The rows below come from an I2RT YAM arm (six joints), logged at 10 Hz.
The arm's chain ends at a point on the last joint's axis. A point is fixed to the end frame.
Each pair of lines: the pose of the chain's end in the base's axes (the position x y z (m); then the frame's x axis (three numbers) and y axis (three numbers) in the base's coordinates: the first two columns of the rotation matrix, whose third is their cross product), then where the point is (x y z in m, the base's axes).
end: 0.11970 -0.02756 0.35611 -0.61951 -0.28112 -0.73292 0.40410 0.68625 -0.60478
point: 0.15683 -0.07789 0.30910
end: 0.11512 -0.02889 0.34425 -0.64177 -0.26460 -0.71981 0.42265 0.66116 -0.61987
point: 0.14942 -0.08131 0.29737
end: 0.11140 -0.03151 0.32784 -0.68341 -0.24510 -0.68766 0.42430 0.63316 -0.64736
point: 0.14129 -0.08604 0.28035
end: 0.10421 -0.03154 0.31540 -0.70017 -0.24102 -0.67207 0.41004 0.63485 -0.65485
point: 0.13284 -0.08594 0.26699
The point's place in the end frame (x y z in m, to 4 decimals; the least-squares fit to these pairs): 0.0256 0.0089 0.0734
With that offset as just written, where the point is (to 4 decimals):
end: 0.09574 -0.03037 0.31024 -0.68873 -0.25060 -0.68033 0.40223 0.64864 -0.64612
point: 0.1260 -0.0838 0.2617
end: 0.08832 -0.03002 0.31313 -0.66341 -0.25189 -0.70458 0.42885 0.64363 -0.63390
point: 0.1202 -0.0838 0.2660
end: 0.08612 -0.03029 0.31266 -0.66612 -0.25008 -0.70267 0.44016 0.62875 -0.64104
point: 0.1172 -0.0851 0.2663
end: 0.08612 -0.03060 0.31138 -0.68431 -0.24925 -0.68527 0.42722 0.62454 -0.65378
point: 0.1158 -0.0857 0.2645
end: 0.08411 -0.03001 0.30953 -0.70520 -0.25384 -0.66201 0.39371 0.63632 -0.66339
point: 0.1128 -0.0843 0.2611
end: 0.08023 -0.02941 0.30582 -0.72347 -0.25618 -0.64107 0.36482 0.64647 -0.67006
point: 0.1080 -0.0830 0.2560
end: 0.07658 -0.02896 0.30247 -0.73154 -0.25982 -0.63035 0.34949 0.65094 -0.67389
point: 0.1039 -0.0822 0.2520
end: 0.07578 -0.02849 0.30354 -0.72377 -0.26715 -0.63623 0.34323 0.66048 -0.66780
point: 0.1042 -0.0810 0.2530
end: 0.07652 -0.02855 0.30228 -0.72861 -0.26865 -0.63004 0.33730 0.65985 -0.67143
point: 0.1046 -0.0811 0.2515
